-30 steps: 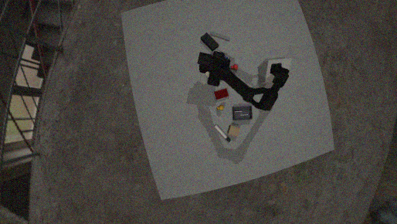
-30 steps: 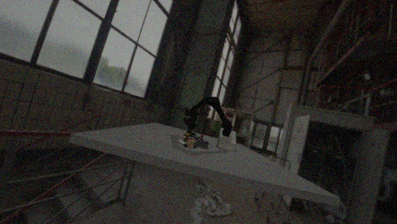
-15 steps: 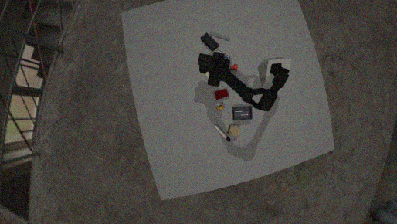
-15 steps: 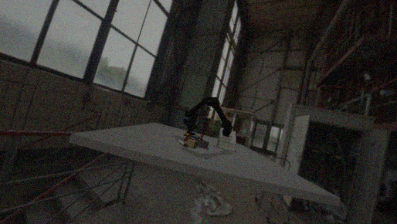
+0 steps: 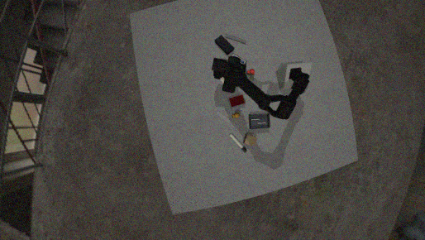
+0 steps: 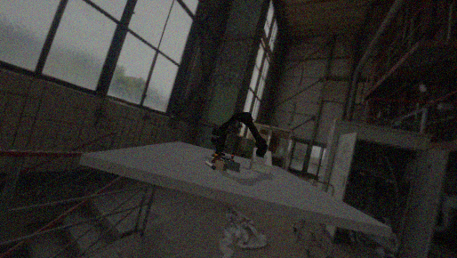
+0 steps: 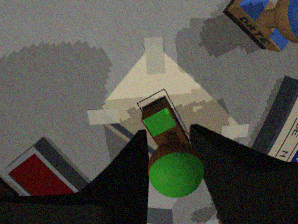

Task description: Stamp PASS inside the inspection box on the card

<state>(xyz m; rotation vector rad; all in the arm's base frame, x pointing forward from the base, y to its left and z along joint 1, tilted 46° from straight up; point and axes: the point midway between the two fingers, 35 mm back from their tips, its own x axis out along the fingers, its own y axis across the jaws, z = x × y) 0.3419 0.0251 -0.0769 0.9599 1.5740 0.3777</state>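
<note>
Now: gripper tip 1 cm past the green-knobbed stamp and 1 cm above it. The rest, counted from my gripper tip: blue-knobbed stamp (8 cm to the right, 4 cm ahead, 1 cm below); then blue-and-white box (9 cm to the right, 7 cm behind, 2 cm below); then cream card (3 cm below, 1 cm behind).
</note>
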